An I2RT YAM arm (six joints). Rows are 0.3 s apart.
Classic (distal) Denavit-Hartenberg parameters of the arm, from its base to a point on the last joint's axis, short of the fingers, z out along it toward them. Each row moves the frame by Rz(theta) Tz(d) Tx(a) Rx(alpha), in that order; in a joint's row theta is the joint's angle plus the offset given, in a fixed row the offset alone. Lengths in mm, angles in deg.
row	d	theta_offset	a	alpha
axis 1	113.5	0.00	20.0	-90.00
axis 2	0.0	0.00	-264.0	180.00
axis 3	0.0	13.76	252.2	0.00
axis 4	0.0	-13.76	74.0	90.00
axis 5	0.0	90.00	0.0	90.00
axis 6	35.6	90.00	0.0	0.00
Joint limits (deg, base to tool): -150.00..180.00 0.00..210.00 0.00..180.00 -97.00..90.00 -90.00..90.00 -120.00..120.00
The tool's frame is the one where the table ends.
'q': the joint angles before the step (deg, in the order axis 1, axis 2, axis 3, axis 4, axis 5, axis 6). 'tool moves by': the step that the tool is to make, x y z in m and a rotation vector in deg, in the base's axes. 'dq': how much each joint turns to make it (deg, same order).
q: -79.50, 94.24, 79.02, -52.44, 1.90, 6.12
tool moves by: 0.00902, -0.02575, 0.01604, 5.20, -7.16, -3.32
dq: 0.04, 7.47, 12.74, -8.95, -6.31, 5.94
